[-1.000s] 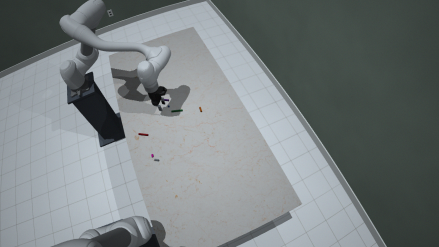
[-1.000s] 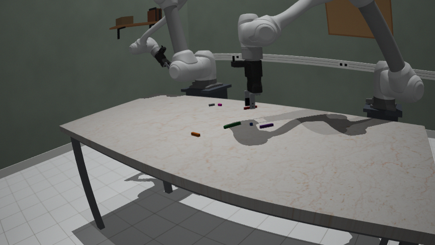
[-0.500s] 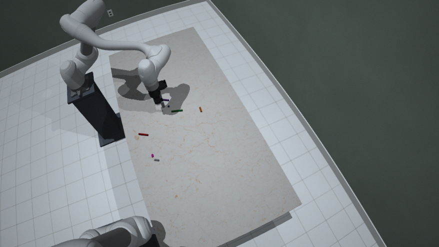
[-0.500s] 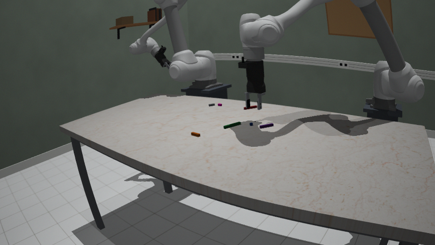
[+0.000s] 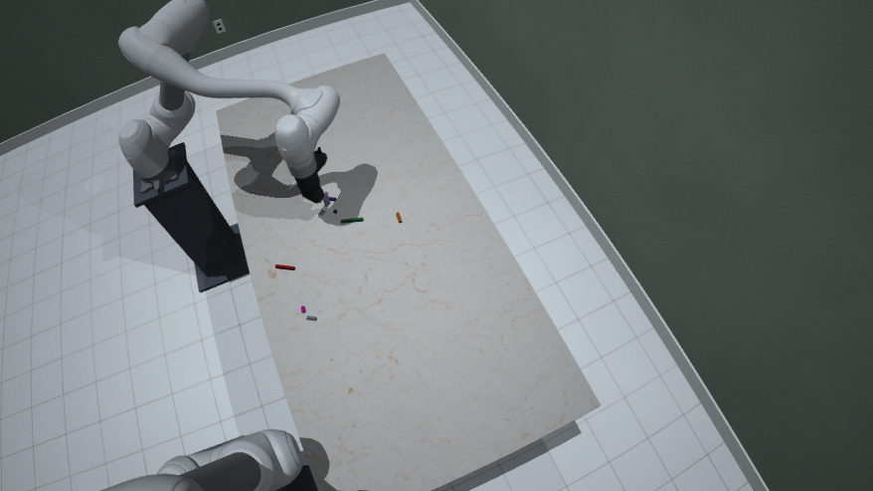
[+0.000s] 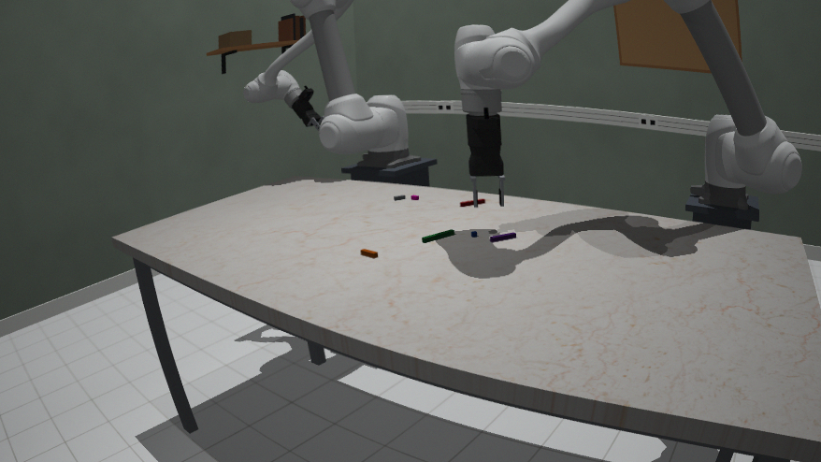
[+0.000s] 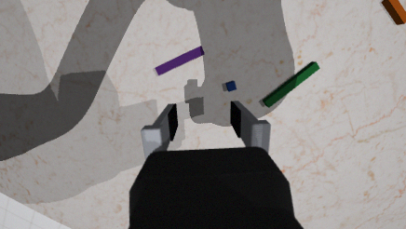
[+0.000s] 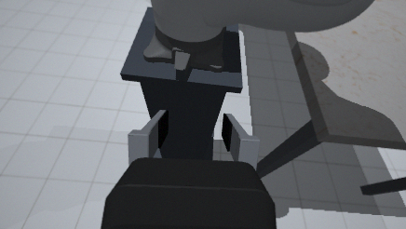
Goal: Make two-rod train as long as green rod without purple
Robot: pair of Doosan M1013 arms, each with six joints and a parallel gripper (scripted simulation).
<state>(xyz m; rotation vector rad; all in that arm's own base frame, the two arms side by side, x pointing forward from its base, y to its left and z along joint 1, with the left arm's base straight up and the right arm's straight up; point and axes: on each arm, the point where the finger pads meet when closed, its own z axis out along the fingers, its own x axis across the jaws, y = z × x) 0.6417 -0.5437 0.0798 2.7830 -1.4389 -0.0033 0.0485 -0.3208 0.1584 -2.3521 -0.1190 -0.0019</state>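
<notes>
Right now the blue rod is 30 mm ahead of my left hand, 20 mm to the right of it and 70 mm below it. The rest, counted from my left hand: green rod 80 mm ahead, 80 mm to the right, 70 mm below; then purple rod 30 mm ahead, 50 mm to the left, 70 mm below; then red rod 200 mm behind, 160 mm to the right, 70 mm below.
</notes>
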